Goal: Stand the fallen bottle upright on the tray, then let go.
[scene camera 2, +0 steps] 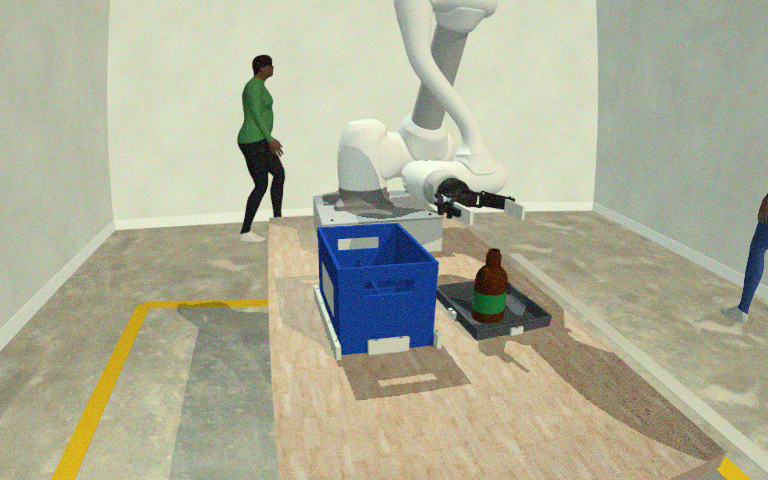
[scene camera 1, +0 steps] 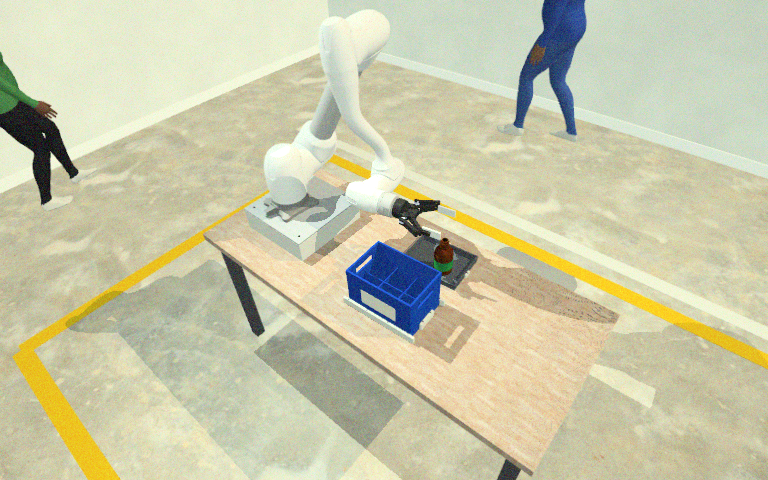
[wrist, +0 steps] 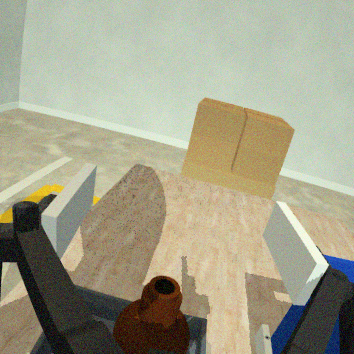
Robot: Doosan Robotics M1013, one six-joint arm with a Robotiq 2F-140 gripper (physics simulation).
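Places are measured from the arm's base along level axes (x right, y ahead, z up), in millimetres.
Pixels of known places: gripper, fingertip midpoint: (scene camera 2: 498, 215) (scene camera 1: 448, 225) (wrist: 184, 202); arm's base at its link origin: (scene camera 2: 362, 202) (scene camera 1: 291, 203).
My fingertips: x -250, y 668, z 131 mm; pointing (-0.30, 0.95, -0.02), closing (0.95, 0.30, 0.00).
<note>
For each thing: its top centre in the pictures, then the offset to it from my fingertips. "*": a spot on its surface instead. Level surfaces: height alone.
- brown bottle at its top centre: (wrist: 164, 286) (scene camera 2: 494, 250) (scene camera 1: 445, 240) dz -76, dx +3, dy -6 mm
- dark grey tray at a spot on its surface: (scene camera 2: 532, 325) * dz -225, dx -84, dy +70 mm
- blue crate at its top centre: (scene camera 2: 371, 243) (scene camera 1: 393, 271) dz -61, dx +259, dy -16 mm
- wooden table at its surface level: dz -236 mm
A brown bottle (scene camera 1: 444, 253) (scene camera 2: 491, 283) (wrist: 160, 310) with a green band stands upright on the dark grey tray (scene camera 1: 465, 273) (scene camera 2: 532, 325), near the tray's front corner in the scene camera 2 view. My gripper (scene camera 1: 443, 223) (scene camera 2: 490, 213) (wrist: 184, 202) is wide open and empty, with its white finger pads apart. It hangs above and behind the bottle, toward the robot base, and does not touch it. In the wrist view the bottle's neck and shoulder show at the bottom, and its lower part is cut off.
A blue crate (scene camera 1: 368, 285) (scene camera 2: 385, 311) (wrist: 345, 265) with compartments stands beside the tray on the wooden table (scene camera 1: 509, 384) (scene camera 2: 396, 441). Pale strips border its base. Cardboard boxes (wrist: 237, 145) show beyond. A person in green (scene camera 2: 257, 113) and one in blue (scene camera 1: 560, 50) are on the floor.
</note>
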